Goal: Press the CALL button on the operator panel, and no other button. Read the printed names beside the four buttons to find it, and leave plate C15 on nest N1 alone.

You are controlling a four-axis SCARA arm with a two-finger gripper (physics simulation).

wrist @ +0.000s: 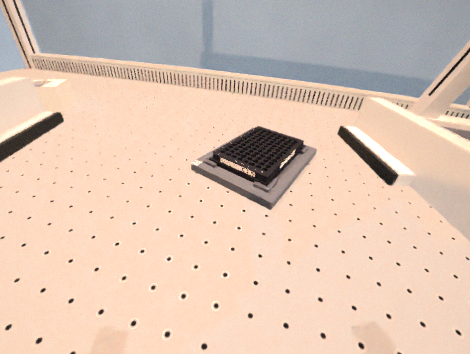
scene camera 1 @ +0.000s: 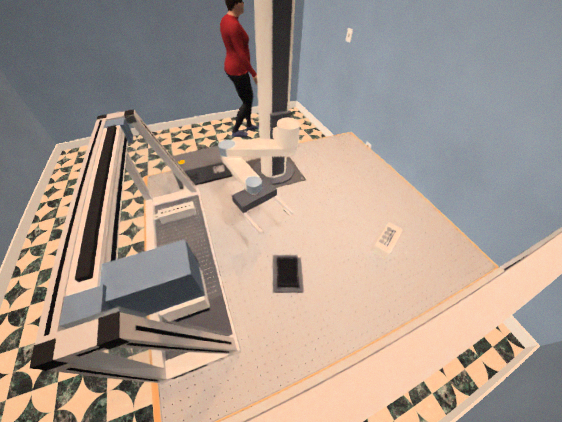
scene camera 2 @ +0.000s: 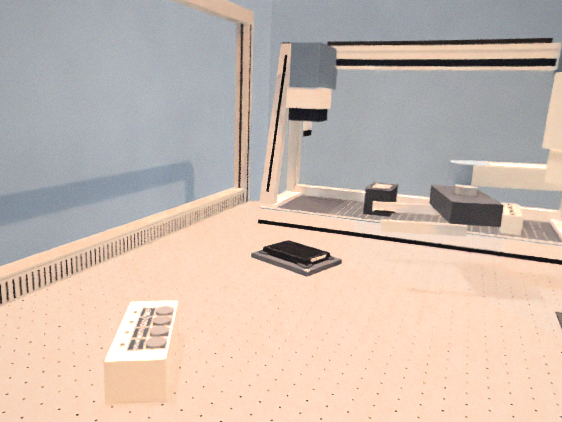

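Pixels of known places: gripper, fingertip midpoint: (wrist: 205, 106) (scene camera 1: 277, 222) (scene camera 2: 376, 215); arm's base, origin of the base link: (scene camera 1: 273, 172).
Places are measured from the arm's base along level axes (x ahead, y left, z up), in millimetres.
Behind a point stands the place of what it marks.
The white operator panel (scene camera 1: 378, 246) @(x 702, y 219, z 65 mm) (scene camera 2: 135, 380) @(x 642, y 372, z 41 mm) has four round grey buttons (scene camera 2: 159, 331) @(x 655, y 306, z 69 mm) in a row, with dark name labels beside them too blurred to read. In the wrist view, part of a white box that looks like the panel (wrist: 57, 95) @(x 690, y 210, z 50 mm) shows at upper left, behind a finger. The black plate C15 (scene camera 1: 288, 271) @(x 646, y -187, z 35 mm) (scene camera 2: 295, 251) @(x 642, y -178, z 38 mm) (wrist: 260, 152) @(x 625, y -190, z 39 mm) sits on the grey nest N1 (scene camera 1: 276, 288) @(x 692, y -258, z 28 mm) (scene camera 2: 306, 270) @(x 594, y -111, z 24 mm) (wrist: 235, 186) @(x 563, y -171, z 23 mm). My gripper (scene camera 1: 276, 222) @(x 472, y -169, z 143 mm) (scene camera 2: 378, 216) @(x 472, y -169, z 143 mm) (wrist: 205, 106) @(x 472, y -169, z 143 mm) is open and empty, above the table and apart from both plate and panel.
A white-framed gantry machine (scene camera 1: 175, 370) @(x 850, y -625, z 140 mm) (scene camera 2: 450, 52) @(x 396, y -623, z 490 mm) stands along one table side, with a dark block (scene camera 2: 381, 199) @(x 519, y -515, z 107 mm) and a white holed rack (scene camera 1: 174, 212) @(x 223, y -573, z 107 mm) on its deck. A slotted rail (scene camera 2: 120, 245) @(x 1003, y -51, z 34 mm) (wrist: 200, 80) @(x 1004, y 42, z 36 mm) runs along another edge. A person in red (scene camera 1: 235, 45) stands behind the table.
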